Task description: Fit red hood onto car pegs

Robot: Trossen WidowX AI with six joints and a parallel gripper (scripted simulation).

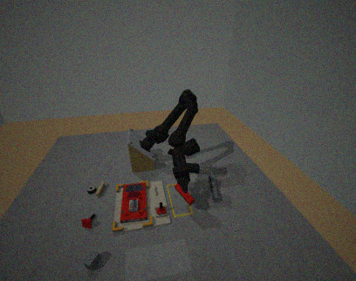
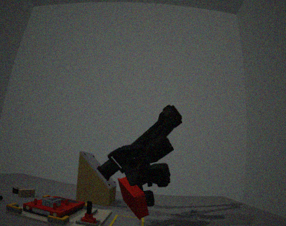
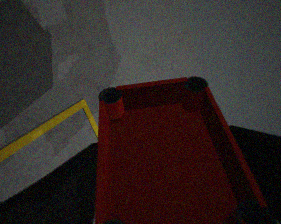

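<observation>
Right now the red hood is 10 mm to the right of my gripper tip. The rest, counted from my gripper tip: tan block: 210 mm behind, 360 mm to the right, 70 mm below; then wheel: 230 mm behind, 400 mm to the right, 80 mm below.
</observation>
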